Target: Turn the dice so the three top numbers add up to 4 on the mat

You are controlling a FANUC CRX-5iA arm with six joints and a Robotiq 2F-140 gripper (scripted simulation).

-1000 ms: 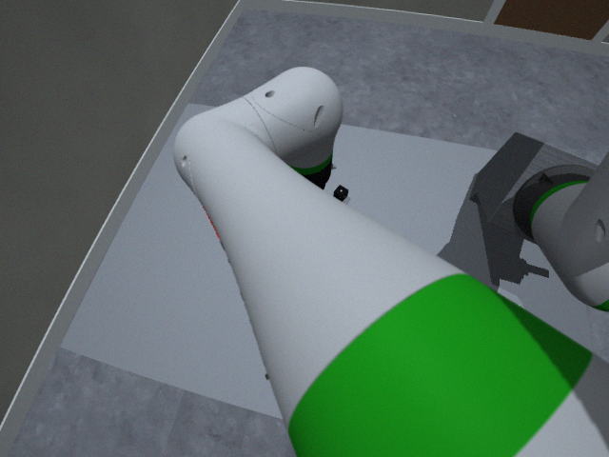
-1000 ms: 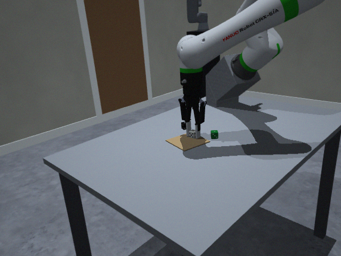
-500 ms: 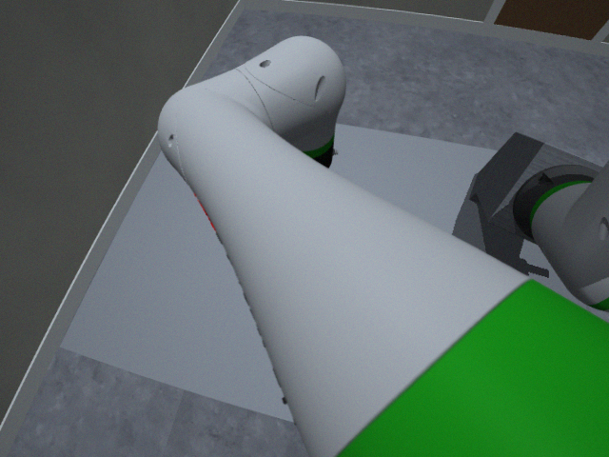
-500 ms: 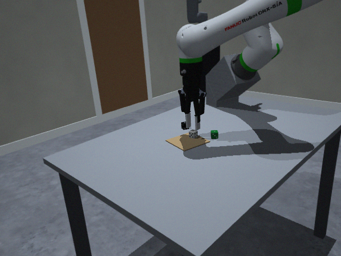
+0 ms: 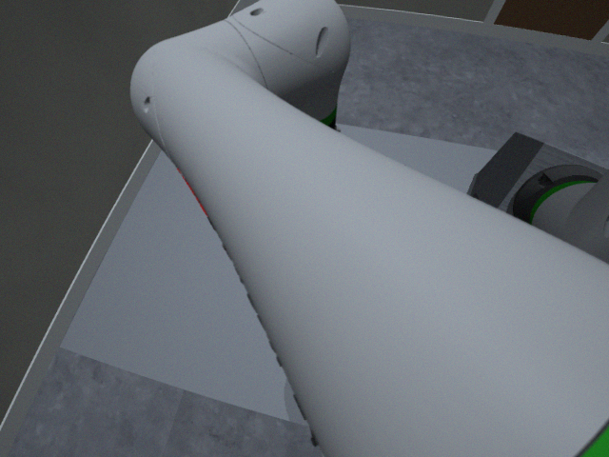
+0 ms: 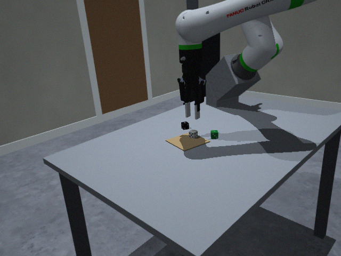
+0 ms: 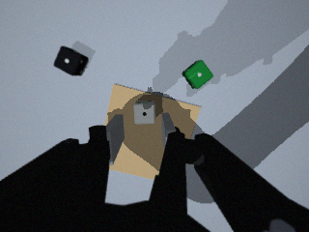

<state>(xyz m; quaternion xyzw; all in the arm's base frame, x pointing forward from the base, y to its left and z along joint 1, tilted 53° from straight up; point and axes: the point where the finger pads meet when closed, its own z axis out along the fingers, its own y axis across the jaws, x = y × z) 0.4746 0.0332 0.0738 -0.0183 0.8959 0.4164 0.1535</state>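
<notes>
The green die lies 6 cm behind my hand, 7 cm to the left of it and 11 cm below it. Round my hand: tan mat 4 cm ahead, 1 cm to the left, 13 cm below; white die 11 cm below; black die 6 cm behind, 11 cm to the right, 11 cm below.
</notes>
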